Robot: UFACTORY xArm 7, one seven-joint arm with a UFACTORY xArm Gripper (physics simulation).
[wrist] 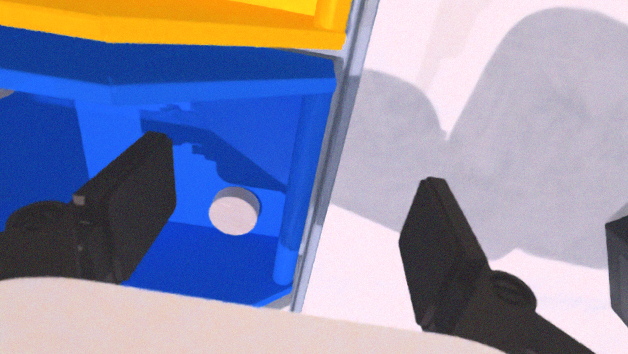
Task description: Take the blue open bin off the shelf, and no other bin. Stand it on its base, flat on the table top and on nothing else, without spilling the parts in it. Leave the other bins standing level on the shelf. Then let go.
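Places are measured from the arm's base along level axes (x ahead, y up, z right), in metres.
Where they show: gripper, fingertip midpoint: [293, 190].
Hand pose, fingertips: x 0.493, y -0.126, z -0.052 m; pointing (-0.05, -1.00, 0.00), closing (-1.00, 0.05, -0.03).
Observation:
Things, the pixels of their top centre, and the offset from my fingertips. "spot": a spot on its surface instead.
- blue open bin, top centre: [12, 243] dx +0.078, dy +0.031, dz -0.008 m
- round pale part, top centre: [232, 217] dx +0.028, dy -0.031, dz -0.040 m
- grey part, surface spot: [5, 93] spot: dx +0.127, dy -0.034, dz +0.010 m
- yellow bin, surface spot: [225, 31] spot: dx +0.020, dy +0.016, dz +0.053 m
- shelf, surface spot: [356, 60] spot: dx -0.018, dy -0.030, dz +0.041 m
- dark object, surface spot: [619, 265] spot: dx -0.199, dy -0.038, dz -0.054 m
The blue open bin [225, 260] fills much of the left half of the wrist view, with its open side and thick rim toward the camera. A round pale part [234, 211] lies inside it, and a bit of a grey part [5, 93] shows at the left edge. My gripper [293, 190] is open and empty. Its left finger overlaps the bin's opening in the view; its right finger is to the right, past the bin's side and the shelf's upright. Whether the left finger is inside the bin or in front of it, I cannot tell. The bin's lower left is hidden.
A yellow bin [225, 31] is next to the blue bin's rim at the top of the view. The grey upright of the shelf [356, 60] runs close along the blue bin's right side. A dark object [619, 265] shows at the right edge. Grey shadows fall on the pale surface.

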